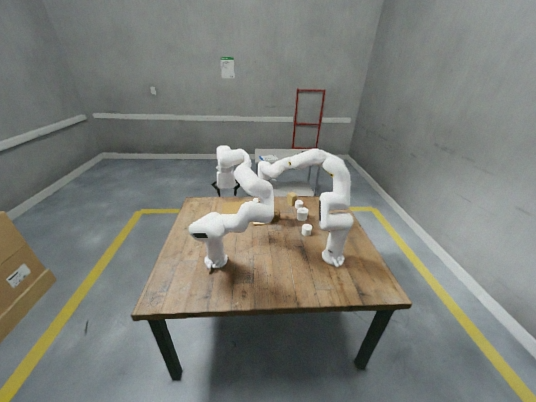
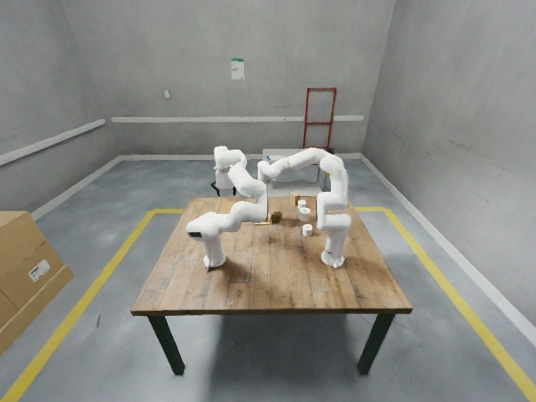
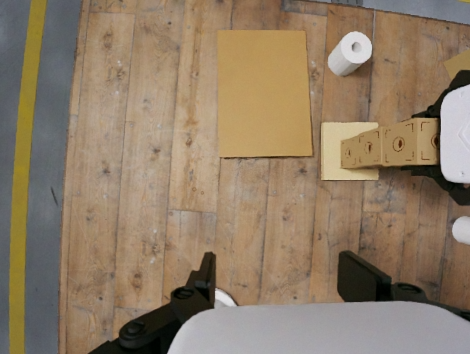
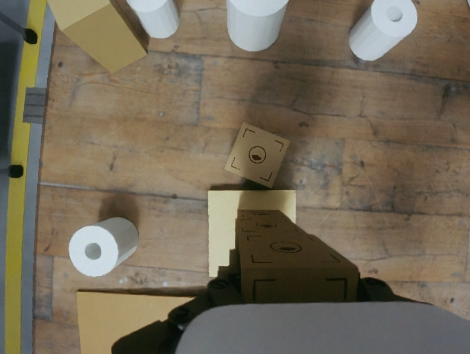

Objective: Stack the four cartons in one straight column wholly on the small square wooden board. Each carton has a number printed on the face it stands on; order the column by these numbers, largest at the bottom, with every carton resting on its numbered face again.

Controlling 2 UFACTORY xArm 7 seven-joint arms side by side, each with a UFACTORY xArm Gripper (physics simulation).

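Places are measured from the left arm's base along level axes (x ahead, y left, z up), in millimetres.
Pixels of known places: left gripper, fingertip midpoint: (image 1: pixel 227 195) (image 2: pixel 226 195) (image 3: pixel 277 272); right gripper, fingertip midpoint: (image 3: pixel 409 146) (image 4: pixel 278 268); left arm's base, link origin: (image 1: pixel 216 260) (image 2: pixel 215 259); right arm's base, link origin: (image 1: pixel 332 257) (image 2: pixel 332 258).
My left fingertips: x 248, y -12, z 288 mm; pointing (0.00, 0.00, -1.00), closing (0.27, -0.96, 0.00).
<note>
For each thing: its top centre in the pictures, then the offset to it from my left fingertips.
- small pale board, top centre: (image 4: pixel 252 233) (image 3: pixel 351 151) (image 2: pixel 262 218) 173 mm ahead, 181 mm right, 276 mm down
- upper carton, top centre: (image 4: pixel 299 324) (image 3: pixel 438 141) 167 mm ahead, 188 mm right, 99 mm down
- middle carton, top centre: (image 3: pixel 398 145) 169 mm ahead, 187 mm right, 160 mm down
- lower carton, top centre: (image 3: pixel 372 151) 166 mm ahead, 187 mm right, 218 mm down
- loose carton, top centre: (image 4: pixel 257 154) (image 2: pixel 277 212) 200 mm ahead, 281 mm right, 230 mm down
- white roll, top centre: (image 4: pixel 93 251) (image 3: pixel 356 47) 357 mm ahead, 116 mm right, 235 mm down
- flat brown sheet, top centre: (image 3: pixel 264 89) (image 1: pixel 234 209) (image 2: pixel 237 209) 240 mm ahead, 31 mm left, 268 mm down
- tall plain box, top centre: (image 2: pixel 295 194) (image 1: pixel 292 194) 430 mm ahead, 385 mm right, 198 mm down
Three brown cartons stand in a column on the small pale board (image 3: pixel 332 172) (image 4: pixel 217 240). The upper carton (image 3: pixel 399 145) (image 4: pixel 300 284) is lined up over the middle carton (image 3: pixel 369 147) and the lower carton (image 3: pixel 348 153); whether a thin gap is left beneath it cannot be told. My right gripper (image 3: pixel 409 146) is shut on the upper carton, one finger at each side. A loose carton (image 4: pixel 257 155) (image 2: pixel 276 217) stands turned beside the board, apart from the column. The printed numbers are hidden. My left gripper (image 3: pixel 277 272) (image 1: pixel 227 193) (image 2: pixel 226 193) is open and empty, away from the column.
A white roll (image 4: pixel 102 247) (image 3: pixel 350 52) stands near the board, beside a flat brown sheet (image 3: pixel 265 95) (image 4: pixel 130 320). More white rolls (image 4: pixel 256 25) (image 4: pixel 382 27) (image 1: pixel 306 230) and a tall plain box (image 4: pixel 105 40) (image 1: pixel 292 199) stand beyond the loose carton.
</note>
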